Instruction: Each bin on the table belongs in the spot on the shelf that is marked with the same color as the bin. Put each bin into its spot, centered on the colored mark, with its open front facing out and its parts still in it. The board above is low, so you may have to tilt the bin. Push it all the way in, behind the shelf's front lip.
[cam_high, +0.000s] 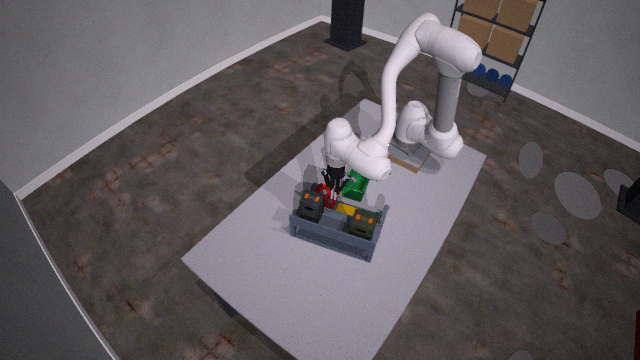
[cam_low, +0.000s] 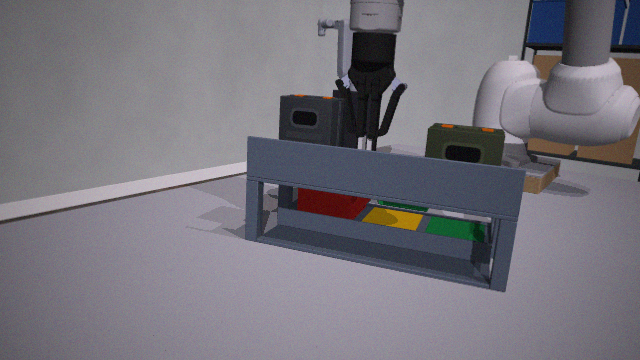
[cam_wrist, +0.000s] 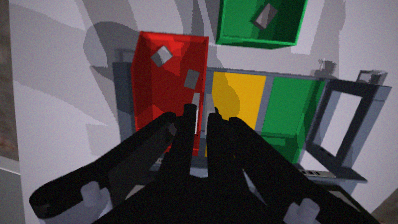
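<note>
The red bin lies 7 cm below my hand, 5 cm to the right of it and 1 cm ahead of it. From my hand the other things lie so: olive box (22 cm to the left, 7 cm ahead, 3 cm above); then green bin (18 cm behind, 8 cm below); then dark grey box (15 cm ahead, 5 cm above, 1 cm to the left).
</note>
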